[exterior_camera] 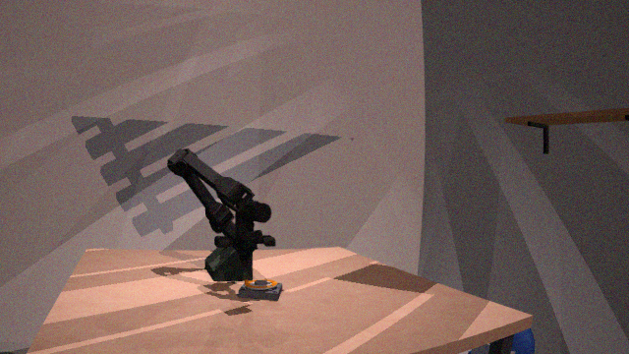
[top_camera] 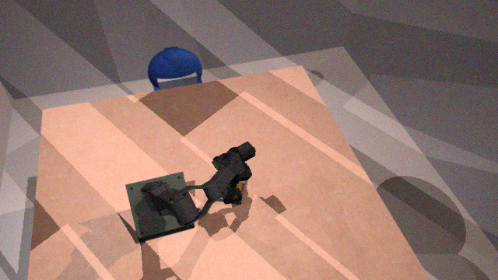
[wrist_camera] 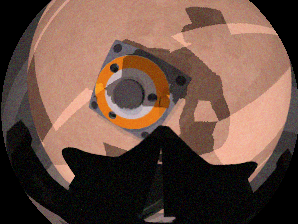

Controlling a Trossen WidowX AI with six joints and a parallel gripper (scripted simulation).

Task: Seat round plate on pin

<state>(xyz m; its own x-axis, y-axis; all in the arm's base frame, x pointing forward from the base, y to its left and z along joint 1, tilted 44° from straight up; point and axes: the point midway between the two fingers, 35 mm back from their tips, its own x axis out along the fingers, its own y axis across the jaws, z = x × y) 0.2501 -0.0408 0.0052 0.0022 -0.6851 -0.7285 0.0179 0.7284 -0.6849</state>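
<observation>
Now: the round plate 2 cm ahead of my gripper tip, 2 cm to the left of it and 5 cm below it. From my gripper tip the other things lie so: base 2 cm ahead, 5 cm to the left, 6 cm below.
</observation>
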